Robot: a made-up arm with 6 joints. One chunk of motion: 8 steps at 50 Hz.
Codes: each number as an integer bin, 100 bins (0 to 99) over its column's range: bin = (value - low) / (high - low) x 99, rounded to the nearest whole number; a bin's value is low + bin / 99 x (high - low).
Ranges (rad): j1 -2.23..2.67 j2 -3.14..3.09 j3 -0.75..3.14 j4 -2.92..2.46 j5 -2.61..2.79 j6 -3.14..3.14
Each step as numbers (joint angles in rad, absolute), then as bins.
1 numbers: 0.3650 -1.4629 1.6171 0.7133 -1.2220 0.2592
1 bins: 52 27 60 67 25 54
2 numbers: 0.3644 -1.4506 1.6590 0.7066 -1.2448 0.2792
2 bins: 52 27 61 67 25 54
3 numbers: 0.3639 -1.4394 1.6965 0.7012 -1.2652 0.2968
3 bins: 52 27 62 67 25 54
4 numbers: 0.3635 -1.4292 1.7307 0.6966 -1.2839 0.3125
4 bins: 52 27 63 67 24 54
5 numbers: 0.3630 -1.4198 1.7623 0.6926 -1.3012 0.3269
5 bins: 52 27 64 66 24 55
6 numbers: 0.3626 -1.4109 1.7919 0.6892 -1.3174 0.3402
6 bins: 52 27 65 66 24 55
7 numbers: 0.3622 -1.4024 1.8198 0.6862 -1.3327 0.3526
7 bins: 52 28 65 66 23 55
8 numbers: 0.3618 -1.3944 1.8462 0.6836 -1.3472 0.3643
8 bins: 52 28 66 66 23 55
